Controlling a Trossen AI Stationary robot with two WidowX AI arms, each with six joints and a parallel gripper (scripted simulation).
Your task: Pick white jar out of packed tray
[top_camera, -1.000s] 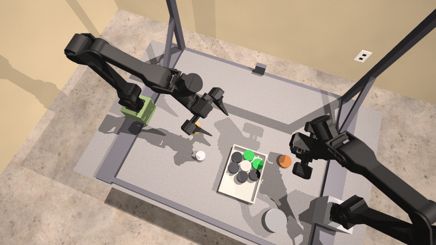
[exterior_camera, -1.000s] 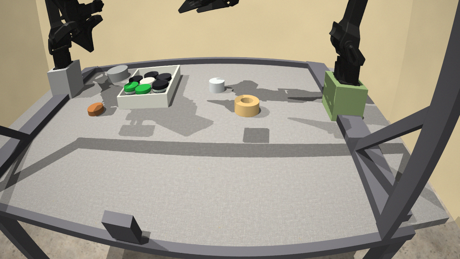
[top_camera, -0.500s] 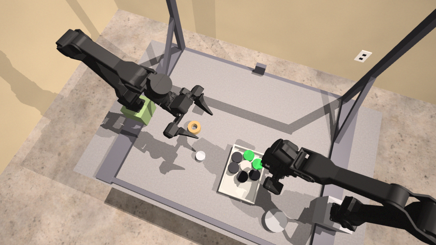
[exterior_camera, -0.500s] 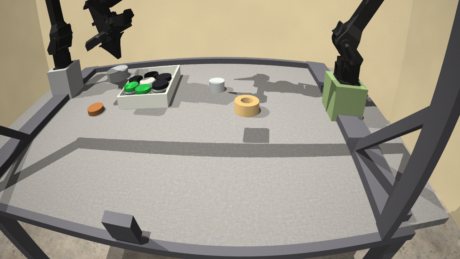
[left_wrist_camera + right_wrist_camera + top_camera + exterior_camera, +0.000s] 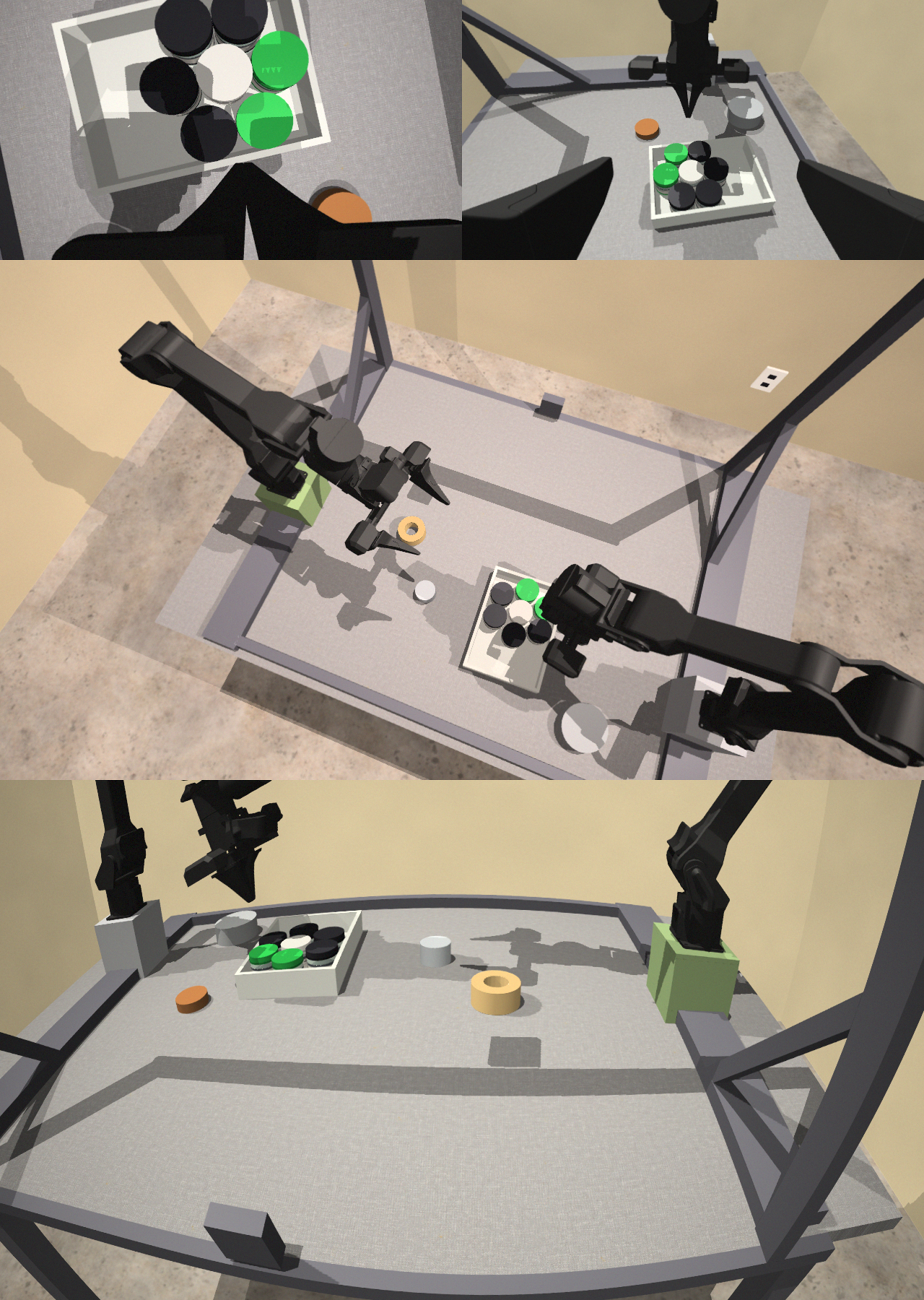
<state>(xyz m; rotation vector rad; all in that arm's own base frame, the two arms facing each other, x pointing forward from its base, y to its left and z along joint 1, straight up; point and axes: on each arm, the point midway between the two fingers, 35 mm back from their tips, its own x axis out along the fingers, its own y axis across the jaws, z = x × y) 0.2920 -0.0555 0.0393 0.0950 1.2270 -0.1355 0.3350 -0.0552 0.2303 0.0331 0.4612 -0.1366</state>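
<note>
The green-capped jar is 120 mm below my left hand, 40 mm to the right of it and 20 mm behind it. From my left hand the other things lie so: white jar: 120 mm below, 80 mm to the right, 10 mm ahead; orange disc: 140 mm below, 100 mm behind, 60 mm to the left; black-capped jar: 120 mm below, 30 mm to the right, 20 mm ahead.
</note>
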